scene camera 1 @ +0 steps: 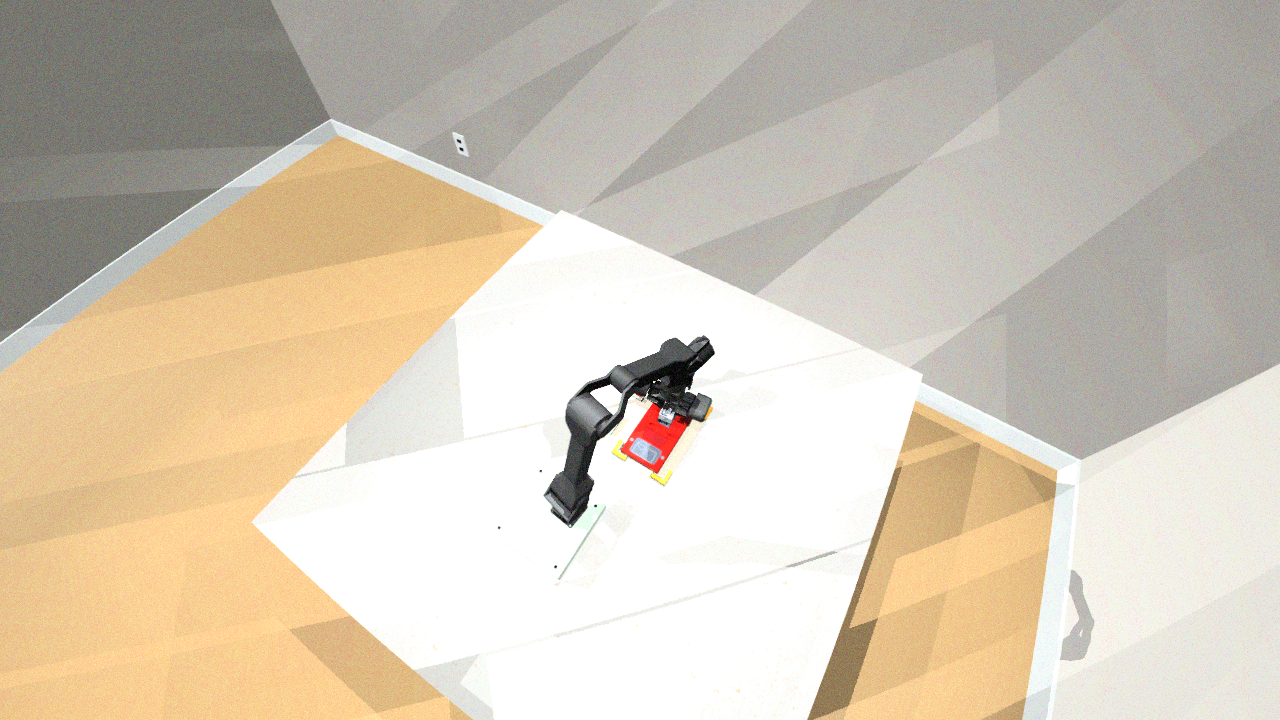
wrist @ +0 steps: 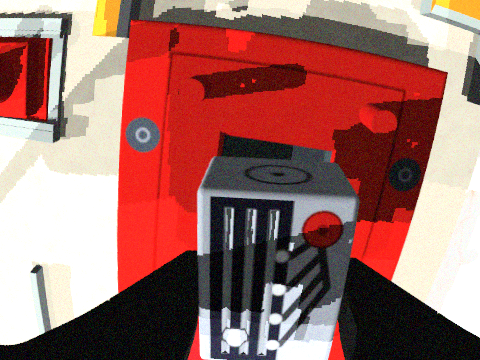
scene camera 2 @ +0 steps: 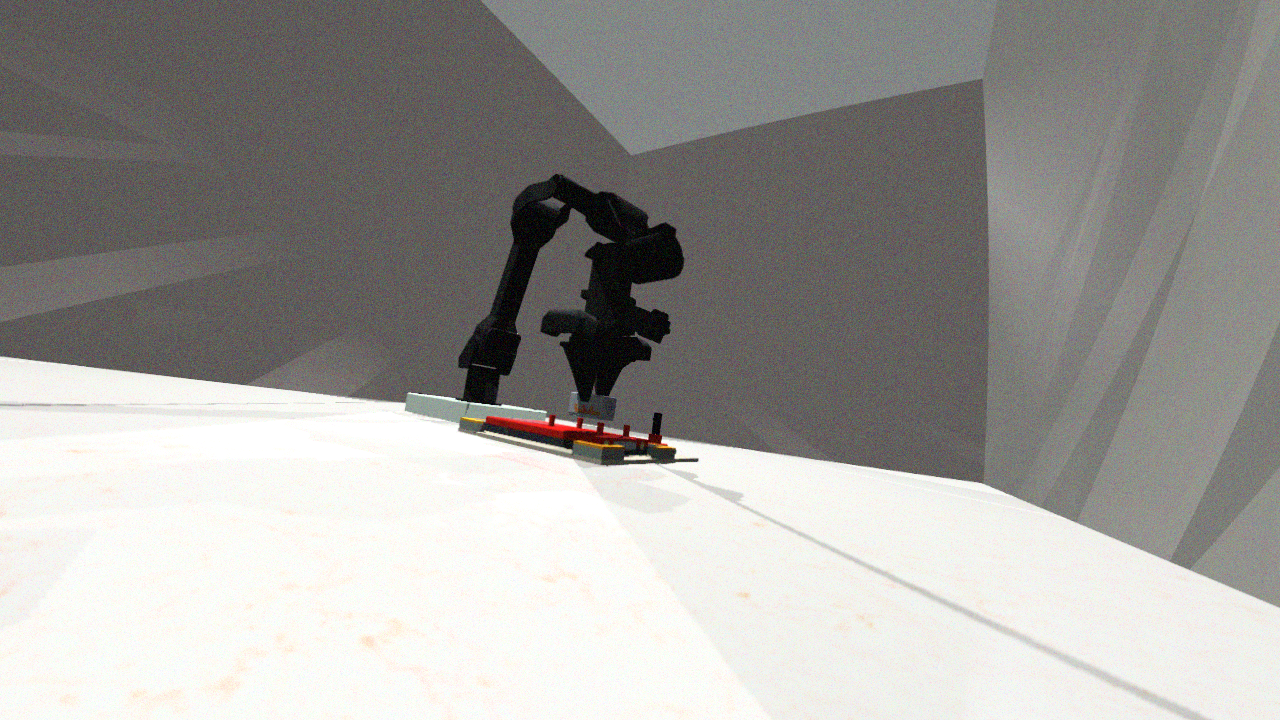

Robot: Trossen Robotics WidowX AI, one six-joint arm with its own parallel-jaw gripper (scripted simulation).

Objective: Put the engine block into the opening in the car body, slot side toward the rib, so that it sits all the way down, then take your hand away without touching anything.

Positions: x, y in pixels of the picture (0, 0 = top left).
Labels:
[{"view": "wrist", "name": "my gripper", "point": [270, 270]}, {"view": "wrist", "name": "engine block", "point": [258, 285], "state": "held by my gripper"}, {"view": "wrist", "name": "red car body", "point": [192, 92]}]

